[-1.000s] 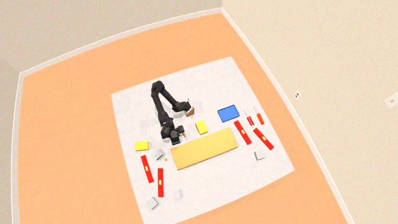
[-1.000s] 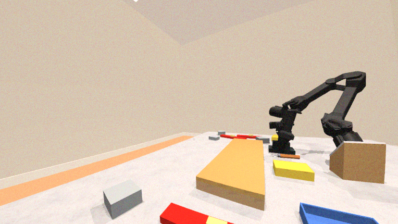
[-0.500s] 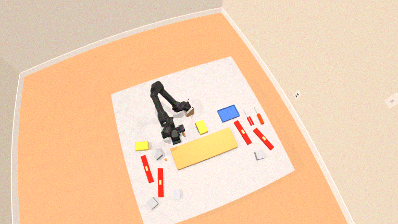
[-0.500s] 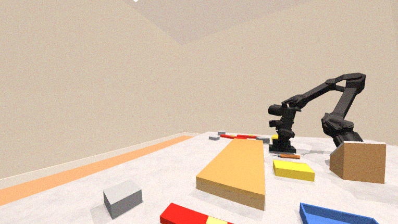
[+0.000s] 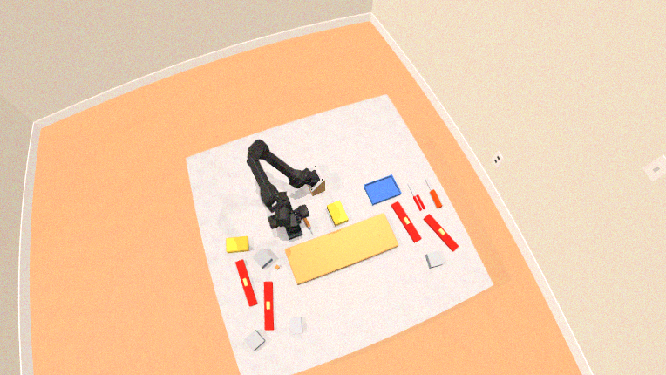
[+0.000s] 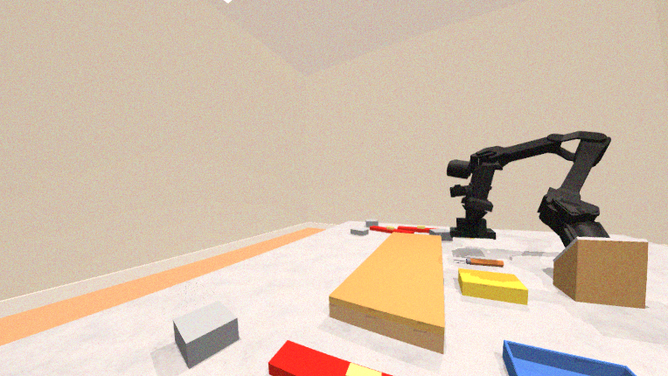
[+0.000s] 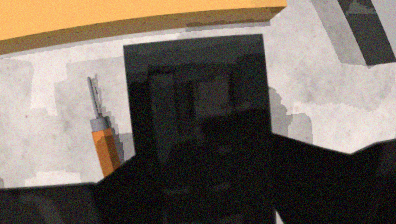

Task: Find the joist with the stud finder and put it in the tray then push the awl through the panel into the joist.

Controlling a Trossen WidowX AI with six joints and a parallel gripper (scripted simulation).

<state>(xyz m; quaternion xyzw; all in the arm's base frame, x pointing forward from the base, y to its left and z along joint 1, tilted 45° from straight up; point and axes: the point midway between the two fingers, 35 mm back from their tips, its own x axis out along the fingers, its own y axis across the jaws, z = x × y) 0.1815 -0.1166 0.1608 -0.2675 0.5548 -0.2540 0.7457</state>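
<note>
Right now my gripper tip is 80 mm to the right of the awl and 80 mm above it. The rest, counted from my gripper tip: stud finder: 10 mm ahead, 20 mm above; then indicator square: 20 mm ahead, 30 mm above; then small orange cube: 130 mm ahead, 150 mm to the right, 80 mm below.
</note>
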